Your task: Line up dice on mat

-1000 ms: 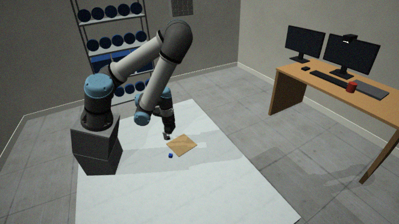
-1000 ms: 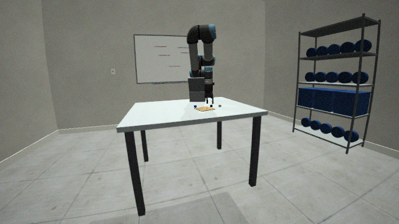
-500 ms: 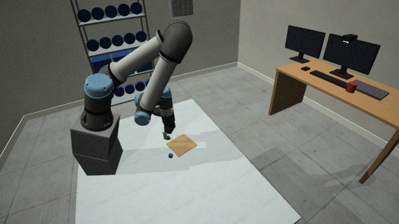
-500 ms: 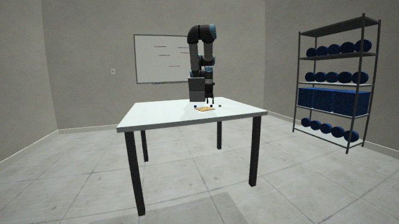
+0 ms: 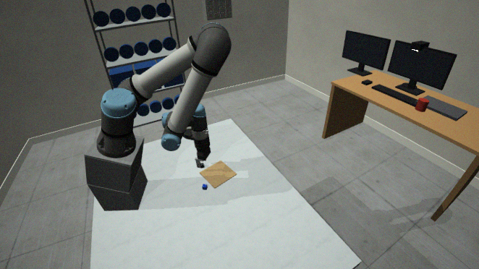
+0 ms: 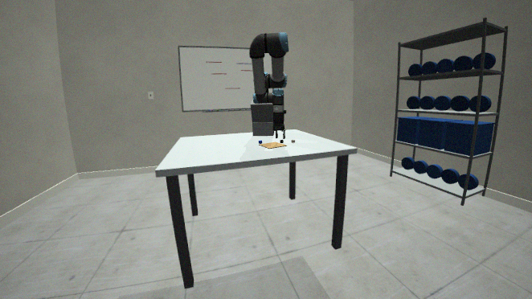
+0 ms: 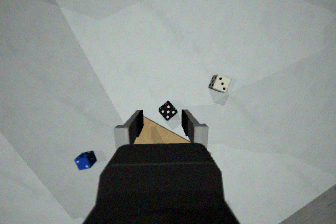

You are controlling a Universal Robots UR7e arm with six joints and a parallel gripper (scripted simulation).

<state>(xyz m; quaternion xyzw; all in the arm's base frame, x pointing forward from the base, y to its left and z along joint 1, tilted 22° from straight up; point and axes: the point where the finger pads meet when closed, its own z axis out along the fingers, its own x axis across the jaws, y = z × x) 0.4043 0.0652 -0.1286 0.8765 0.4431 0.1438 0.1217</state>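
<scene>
The black die lies 1 cm to the left of my hand and 4 cm below it. From my hand the other things lie so: tan mat (7 cm ahead, 7 cm to the right, 5 cm below); then blue die (2 cm behind, 14 cm to the right, 4 cm below); then white die (2 cm ahead, 9 cm to the left, 4 cm below).
</scene>
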